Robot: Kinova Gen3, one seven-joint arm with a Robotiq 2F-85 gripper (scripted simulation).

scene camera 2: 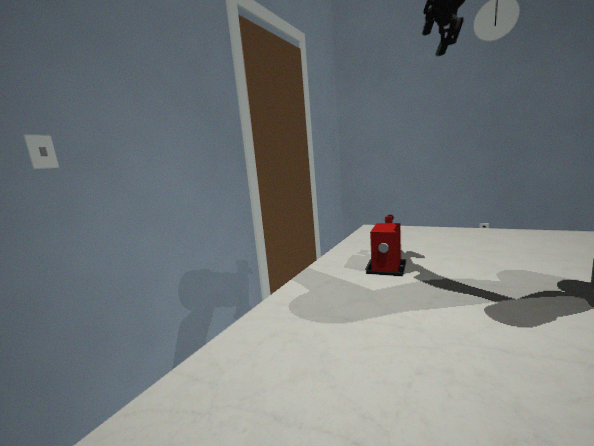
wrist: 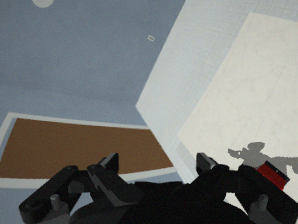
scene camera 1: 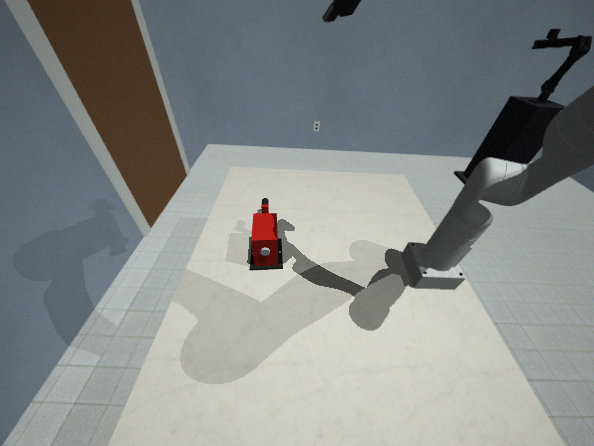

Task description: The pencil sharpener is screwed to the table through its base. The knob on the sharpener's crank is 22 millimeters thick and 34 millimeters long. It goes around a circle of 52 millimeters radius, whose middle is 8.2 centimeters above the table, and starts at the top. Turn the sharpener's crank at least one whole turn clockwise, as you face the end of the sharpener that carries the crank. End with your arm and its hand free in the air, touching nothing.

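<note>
A red pencil sharpener is visible, as is my gripper.
</note>
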